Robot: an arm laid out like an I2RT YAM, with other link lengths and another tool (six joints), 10 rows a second.
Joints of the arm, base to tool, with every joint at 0 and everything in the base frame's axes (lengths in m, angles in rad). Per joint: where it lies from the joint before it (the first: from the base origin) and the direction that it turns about. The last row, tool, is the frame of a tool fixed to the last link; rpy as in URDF.
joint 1: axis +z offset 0 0 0.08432
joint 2: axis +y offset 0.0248 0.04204 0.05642
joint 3: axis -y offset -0.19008 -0.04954 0
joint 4: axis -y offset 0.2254 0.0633 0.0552
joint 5: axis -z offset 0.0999 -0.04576 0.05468
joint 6: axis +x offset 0.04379 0 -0.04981
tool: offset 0.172 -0.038 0 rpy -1.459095 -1.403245 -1.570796
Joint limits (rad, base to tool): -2.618..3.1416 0..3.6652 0..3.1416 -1.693..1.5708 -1.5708..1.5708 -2.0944..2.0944
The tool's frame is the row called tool.
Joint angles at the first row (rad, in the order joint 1, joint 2, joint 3, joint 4, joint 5, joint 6):
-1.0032 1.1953 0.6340 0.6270 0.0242 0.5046
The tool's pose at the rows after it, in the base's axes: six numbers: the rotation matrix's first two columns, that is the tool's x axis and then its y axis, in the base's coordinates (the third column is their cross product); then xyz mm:
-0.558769, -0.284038, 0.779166, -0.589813, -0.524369, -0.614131, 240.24, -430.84, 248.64
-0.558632, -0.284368, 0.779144, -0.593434, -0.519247, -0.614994, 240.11, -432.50, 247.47
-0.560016, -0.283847, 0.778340, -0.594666, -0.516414, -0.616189, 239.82, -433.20, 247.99
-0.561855, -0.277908, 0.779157, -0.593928, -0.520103, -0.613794, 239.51, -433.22, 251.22
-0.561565, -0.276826, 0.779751, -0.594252, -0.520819, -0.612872, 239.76, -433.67, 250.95
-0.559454, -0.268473, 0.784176, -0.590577, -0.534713, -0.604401, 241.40, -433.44, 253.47
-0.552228, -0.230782, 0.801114, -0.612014, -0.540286, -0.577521, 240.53, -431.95, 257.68
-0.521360, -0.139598, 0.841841, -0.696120, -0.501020, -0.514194, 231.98, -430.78, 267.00
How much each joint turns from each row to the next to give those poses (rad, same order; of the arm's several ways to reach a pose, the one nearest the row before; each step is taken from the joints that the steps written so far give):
0.0000 0.0138 0.0102 -0.0058 0.0030 0.0018
0.0000 0.0092 0.0072 -0.0022 0.0047 0.0002
0.0002 0.0017 0.0053 -0.0046 0.0034 0.0012
-0.0002 -0.0026 0.0025 0.0018 0.0007 -0.0021
0.0000 0.0046 0.0005 0.0050 0.0000 -0.0010
0.0000 0.0076 -0.0038 0.0249 -0.0077 -0.0082
0.0173 0.0046 -0.0103 0.0346 0.0368 -0.0341
0.0498 0.0026 0.0116 0.0070 0.1403 -0.0908

